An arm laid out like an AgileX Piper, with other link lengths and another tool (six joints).
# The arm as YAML. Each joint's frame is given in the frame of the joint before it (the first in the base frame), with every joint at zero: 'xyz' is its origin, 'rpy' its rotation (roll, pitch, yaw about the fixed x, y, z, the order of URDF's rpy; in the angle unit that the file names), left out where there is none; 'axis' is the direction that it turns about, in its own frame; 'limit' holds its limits. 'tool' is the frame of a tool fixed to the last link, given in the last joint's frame.
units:
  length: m
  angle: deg
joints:
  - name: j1
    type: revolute
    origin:
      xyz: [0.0, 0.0, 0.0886]
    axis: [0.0, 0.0, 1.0]
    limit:
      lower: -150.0
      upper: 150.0
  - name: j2
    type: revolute
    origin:
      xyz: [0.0, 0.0, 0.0]
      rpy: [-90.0, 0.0, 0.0]
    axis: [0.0, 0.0, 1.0]
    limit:
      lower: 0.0
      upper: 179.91
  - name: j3
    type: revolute
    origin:
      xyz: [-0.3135, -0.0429, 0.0]
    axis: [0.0, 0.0, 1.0]
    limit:
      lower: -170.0
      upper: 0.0
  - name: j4
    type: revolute
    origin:
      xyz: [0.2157, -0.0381, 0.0]
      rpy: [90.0, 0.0, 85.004]
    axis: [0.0, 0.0, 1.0]
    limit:
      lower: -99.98
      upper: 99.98
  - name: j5
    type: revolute
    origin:
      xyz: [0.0, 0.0, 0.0]
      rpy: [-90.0, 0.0, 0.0]
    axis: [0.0, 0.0, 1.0]
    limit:
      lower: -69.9
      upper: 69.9
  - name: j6
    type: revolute
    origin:
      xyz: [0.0, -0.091, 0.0]
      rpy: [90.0, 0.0, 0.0]
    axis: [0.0, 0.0, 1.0]
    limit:
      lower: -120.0
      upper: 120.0
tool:
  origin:
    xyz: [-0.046, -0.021, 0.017]
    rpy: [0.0, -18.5, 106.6]
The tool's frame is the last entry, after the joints.
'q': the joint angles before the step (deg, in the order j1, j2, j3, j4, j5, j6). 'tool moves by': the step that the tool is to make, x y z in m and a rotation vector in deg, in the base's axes. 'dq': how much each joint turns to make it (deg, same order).
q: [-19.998, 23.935, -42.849, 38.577, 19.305, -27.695]
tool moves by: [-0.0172, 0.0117, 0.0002, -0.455, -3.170, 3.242]
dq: [-0.010, -3.602, -0.010, 6.459, 2.120, -4.752]
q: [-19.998, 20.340, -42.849, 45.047, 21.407, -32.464]
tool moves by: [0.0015, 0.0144, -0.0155, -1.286, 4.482, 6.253]
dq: [0.018, -2.140, 1.485, 3.493, 7.986, -3.318]
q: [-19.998, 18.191, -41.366, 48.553, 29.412, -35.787]
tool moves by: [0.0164, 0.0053, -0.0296, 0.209, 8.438, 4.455]
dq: [0.011, -0.007, 4.203, 0.394, 6.397, -1.014]
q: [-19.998, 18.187, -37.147, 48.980, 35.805, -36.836]
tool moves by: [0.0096, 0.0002, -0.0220, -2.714, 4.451, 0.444]
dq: [0.001, 0.004, 4.071, -1.031, 0.903, -3.201]
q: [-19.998, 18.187, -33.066, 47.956, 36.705, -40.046]
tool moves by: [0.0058, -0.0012, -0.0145, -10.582, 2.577, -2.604]
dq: [-0.018, 0.067, 3.289, -5.660, -2.551, -6.672]
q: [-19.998, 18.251, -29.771, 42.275, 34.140, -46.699]
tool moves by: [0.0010, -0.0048, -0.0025, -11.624, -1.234, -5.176]
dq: [-0.015, 0.051, 2.149, -6.593, -7.067, -5.707]
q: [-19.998, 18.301, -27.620, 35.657, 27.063, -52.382]
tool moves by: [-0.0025, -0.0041, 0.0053, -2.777, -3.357, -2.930]
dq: [0.024, -0.009, 0.566, -0.721, -5.255, -1.553]
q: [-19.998, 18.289, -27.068, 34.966, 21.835, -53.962]
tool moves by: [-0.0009, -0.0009, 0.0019, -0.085, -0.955, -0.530]
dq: [-0.033, -0.001, -0.013, 0.333, -1.057, -0.227]
